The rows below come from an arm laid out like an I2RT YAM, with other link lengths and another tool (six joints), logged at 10 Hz.
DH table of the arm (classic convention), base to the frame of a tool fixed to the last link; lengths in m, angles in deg. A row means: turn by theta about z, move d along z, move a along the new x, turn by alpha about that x. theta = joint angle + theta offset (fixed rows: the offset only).
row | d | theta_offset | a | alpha
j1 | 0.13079 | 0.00 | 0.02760 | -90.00
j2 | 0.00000 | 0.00 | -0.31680 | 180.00
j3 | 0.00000 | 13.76 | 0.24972 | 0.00
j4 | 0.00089 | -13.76 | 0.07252 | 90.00
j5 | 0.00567 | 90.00 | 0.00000 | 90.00
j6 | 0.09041 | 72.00 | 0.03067 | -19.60
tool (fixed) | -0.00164 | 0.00 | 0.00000 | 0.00
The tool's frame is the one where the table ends.
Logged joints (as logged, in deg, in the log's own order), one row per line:
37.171, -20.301, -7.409, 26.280, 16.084, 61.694
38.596, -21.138, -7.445, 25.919, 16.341, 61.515
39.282, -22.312, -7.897, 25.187, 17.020, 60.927
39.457, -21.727, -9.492, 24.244, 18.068, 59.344
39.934, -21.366, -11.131, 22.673, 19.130, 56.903
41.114, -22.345, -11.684, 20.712, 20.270, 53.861
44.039, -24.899, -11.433, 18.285, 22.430, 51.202
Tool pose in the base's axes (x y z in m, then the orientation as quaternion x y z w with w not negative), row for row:
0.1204, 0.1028, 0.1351, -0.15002, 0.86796, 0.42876, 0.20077
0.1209, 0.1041, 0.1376, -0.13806, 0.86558, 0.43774, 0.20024
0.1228, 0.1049, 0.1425, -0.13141, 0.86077, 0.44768, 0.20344
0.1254, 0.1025, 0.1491, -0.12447, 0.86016, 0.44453, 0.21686
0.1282, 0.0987, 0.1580, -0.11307, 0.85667, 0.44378, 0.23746
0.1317, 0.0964, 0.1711, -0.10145, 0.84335, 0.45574, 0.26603
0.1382, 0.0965, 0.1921, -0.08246, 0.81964, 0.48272, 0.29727
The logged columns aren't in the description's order. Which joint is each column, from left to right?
Columns, left to right: j6, j5, j4, j1, j3, j2.
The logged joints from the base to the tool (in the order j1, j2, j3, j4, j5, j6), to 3 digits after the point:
26.280, 61.694, 16.084, -7.409, -20.301, 37.171
25.919, 61.515, 16.341, -7.445, -21.138, 38.596
25.187, 60.927, 17.020, -7.897, -22.312, 39.282
24.244, 59.344, 18.068, -9.492, -21.727, 39.457
22.673, 56.903, 19.130, -11.131, -21.366, 39.934
20.712, 53.861, 20.270, -11.684, -22.345, 41.114
18.285, 51.202, 22.430, -11.433, -24.899, 44.039

